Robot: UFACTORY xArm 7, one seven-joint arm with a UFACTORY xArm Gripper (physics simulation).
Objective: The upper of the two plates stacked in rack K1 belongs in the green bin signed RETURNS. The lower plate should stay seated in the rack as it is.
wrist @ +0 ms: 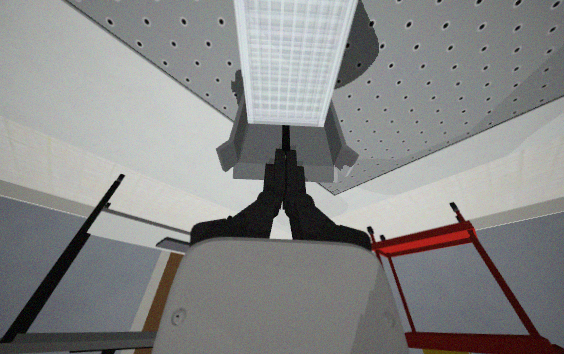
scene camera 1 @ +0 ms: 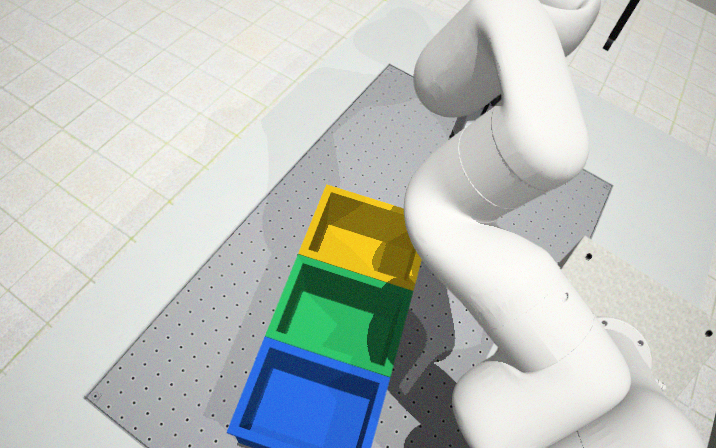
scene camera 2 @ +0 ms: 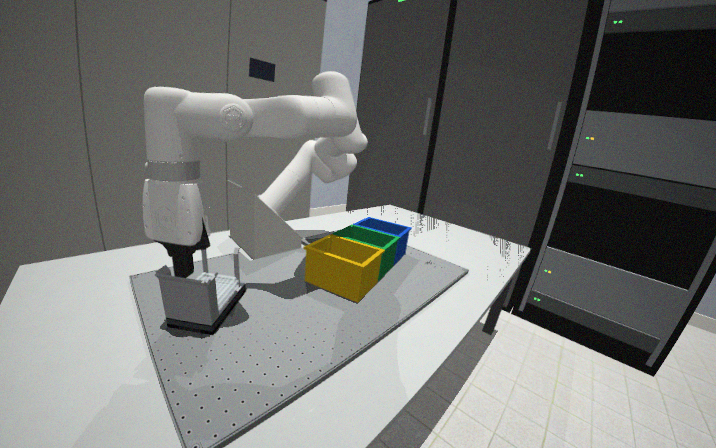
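Seen in the pictures: gripper, between the fingertips: [wrist: 283, 161] [scene camera 1: 493, 100] [scene camera 2: 184, 275]; arm's base, origin of its link: [scene camera 2: 266, 210].
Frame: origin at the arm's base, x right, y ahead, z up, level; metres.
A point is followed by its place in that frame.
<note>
Rack K1 [scene camera 2: 187, 300] @[y 0.345, x 0.353, z -0.036 m] [wrist: 250, 171] @[y 0.318, x 0.378, z 0.008 m], grey-walled on a black base, stands at the left of the board in scene camera 2. A pale, grid-patterned plate [scene camera 2: 228, 285] @[y 0.308, x 0.262, z -0.054 m] [wrist: 290, 60] @[y 0.295, x 0.306, z -0.055 m] lies in it; I cannot tell a second plate beneath. My gripper [wrist: 283, 161] @[y 0.330, x 0.349, z 0.007 m] is shut and empty. It points down at the rack's end wall, beside the plate's near end; in scene camera 2 its fingertips are hidden behind that wall. The green bin [scene camera 1: 316, 316] @[y 0.384, x -0.130, z -0.100 m] [scene camera 2: 388, 258] @[y 0.421, x -0.156, z -0.055 m] is empty inside as seen in scene camera 1; its sign does not show. The arm hides the rack in scene camera 1.
A yellow bin [scene camera 1: 345, 245] @[y 0.413, x 0.000, z -0.100 m] [scene camera 2: 332, 274] @[y 0.394, x 0.041, z -0.056 m] and a blue bin [scene camera 1: 300, 401] @[y 0.331, x -0.250, z -0.100 m] [scene camera 2: 402, 247] @[y 0.385, x -0.289, z -0.064 m] stand against either side of the green bin, on the perforated board [scene camera 1: 184, 327] @[y 0.536, x -0.255, z -0.106 m] [scene camera 2: 295, 338] @[y 0.476, x 0.206, z -0.106 m]. Upright posts [scene camera 2: 236, 266] @[y 0.282, x 0.232, z -0.028 m] rise at the rack's far side.
</note>
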